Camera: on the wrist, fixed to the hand. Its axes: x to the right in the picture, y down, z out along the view.
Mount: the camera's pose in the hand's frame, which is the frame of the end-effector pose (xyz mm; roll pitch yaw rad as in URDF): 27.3 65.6 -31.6 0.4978 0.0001 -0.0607
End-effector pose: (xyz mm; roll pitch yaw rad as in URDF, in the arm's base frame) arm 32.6 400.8 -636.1 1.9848 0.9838 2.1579
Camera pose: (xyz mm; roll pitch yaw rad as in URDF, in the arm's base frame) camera -11.5 462.4 -618.5 2.5236 1.0388 2.2062
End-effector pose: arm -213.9 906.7 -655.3 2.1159 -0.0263 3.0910
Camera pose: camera -238.9 915.0 -582.1 2.6137 0.0256 3.1226
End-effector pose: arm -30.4 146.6 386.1 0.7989 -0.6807 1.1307
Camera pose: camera -89.9 180.7 422.7 1.3289 -0.6364 1.0782
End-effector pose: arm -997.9 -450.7 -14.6 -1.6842 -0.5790 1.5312
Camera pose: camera -956.9 -395.7 -51.2 -1.1912 -0.6393 1.5396
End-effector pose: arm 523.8 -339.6 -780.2 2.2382 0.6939 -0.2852
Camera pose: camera 583.1 -373.4 -743.0 2.7696 0.7409 -0.2342
